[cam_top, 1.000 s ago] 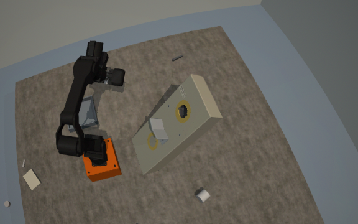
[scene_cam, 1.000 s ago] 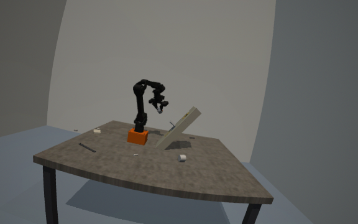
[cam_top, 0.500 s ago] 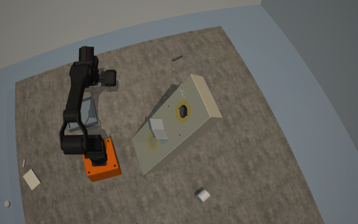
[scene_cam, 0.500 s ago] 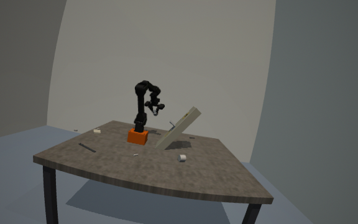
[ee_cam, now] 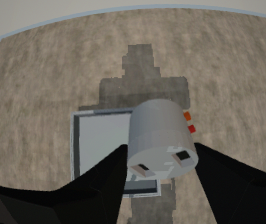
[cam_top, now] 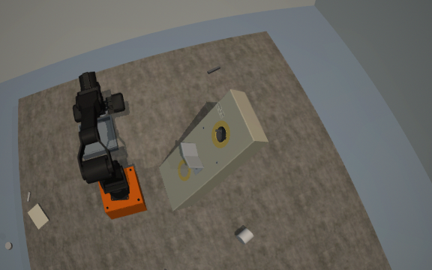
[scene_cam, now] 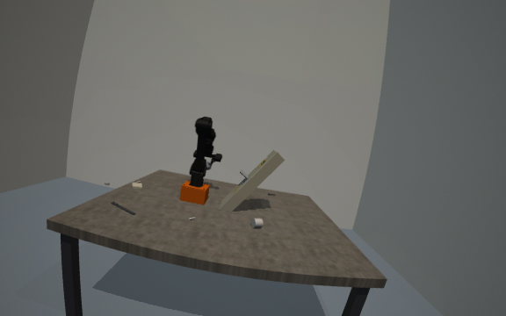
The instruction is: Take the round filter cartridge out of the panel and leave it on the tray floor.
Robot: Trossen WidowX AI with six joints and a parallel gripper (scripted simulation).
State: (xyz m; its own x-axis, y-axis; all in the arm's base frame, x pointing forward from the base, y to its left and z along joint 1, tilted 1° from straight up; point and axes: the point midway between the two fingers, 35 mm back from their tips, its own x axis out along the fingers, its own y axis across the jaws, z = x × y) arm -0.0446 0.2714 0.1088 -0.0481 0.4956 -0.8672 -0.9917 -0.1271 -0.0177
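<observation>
The grey-blue square tray is 160 mm below my gripper tip, 60 mm behind it and 20 mm to the right of it. The rest, counted from my gripper tip: grey bracket (310 mm ahead, 240 mm to the right, 10 mm above); beige block (340 mm to the right, 320 mm behind, 160 mm below); white round filter cartridge (right at my gripper tip).
</observation>
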